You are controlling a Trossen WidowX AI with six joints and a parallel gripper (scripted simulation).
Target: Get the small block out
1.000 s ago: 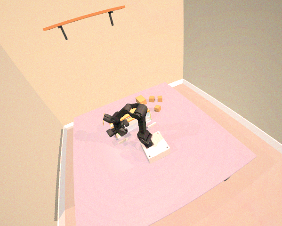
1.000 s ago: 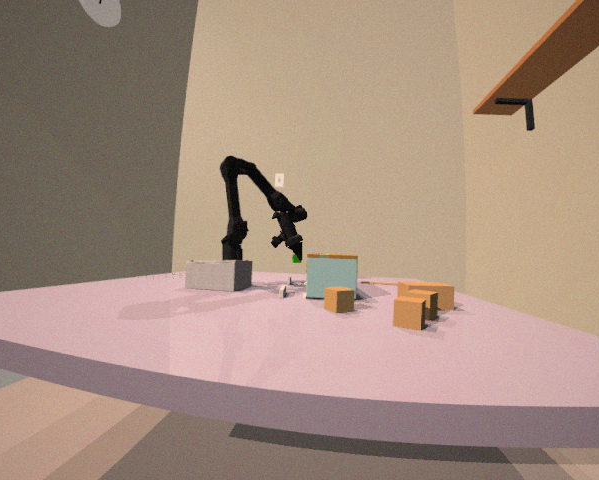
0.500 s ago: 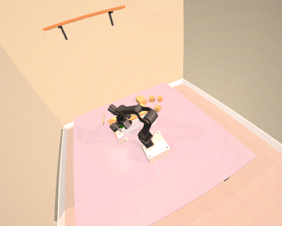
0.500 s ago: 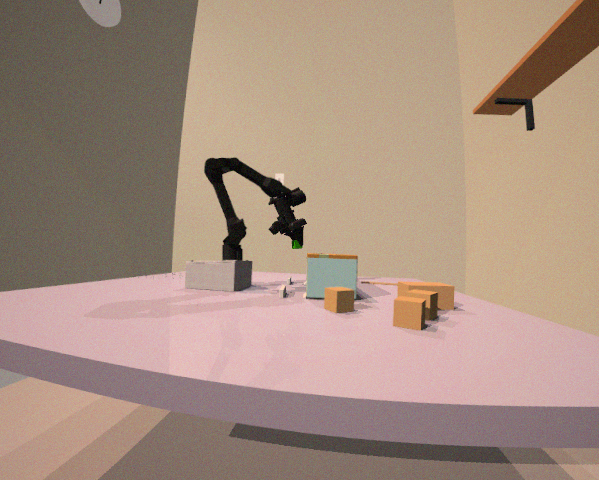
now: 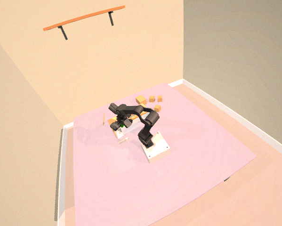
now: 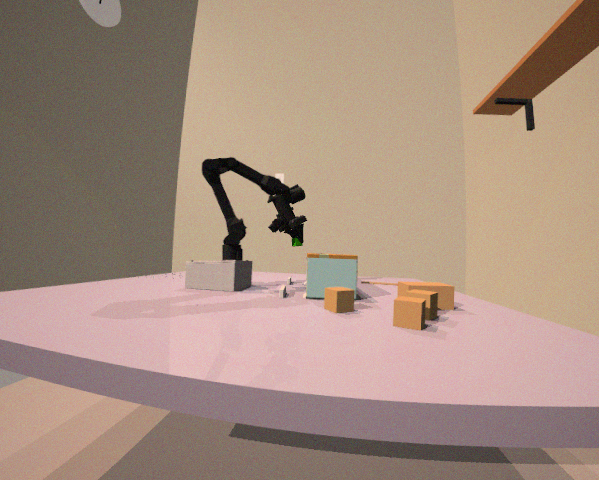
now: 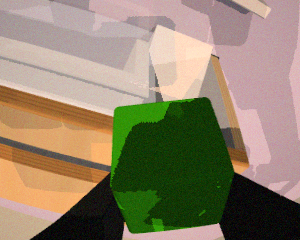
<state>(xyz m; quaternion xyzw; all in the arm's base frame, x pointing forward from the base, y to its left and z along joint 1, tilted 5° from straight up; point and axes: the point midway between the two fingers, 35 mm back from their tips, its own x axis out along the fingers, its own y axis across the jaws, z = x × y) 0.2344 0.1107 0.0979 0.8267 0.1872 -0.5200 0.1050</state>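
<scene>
Now: gripper tip 10 mm to the left of the green block and 10 mm past it. The rest, counted from my gripper tip: clear-fronted box: 110 mm to the right, 110 mm below, 70 mm ahead; thin orange stick: 370 mm ahead, 160 mm below, 130 mm to the left.
</scene>
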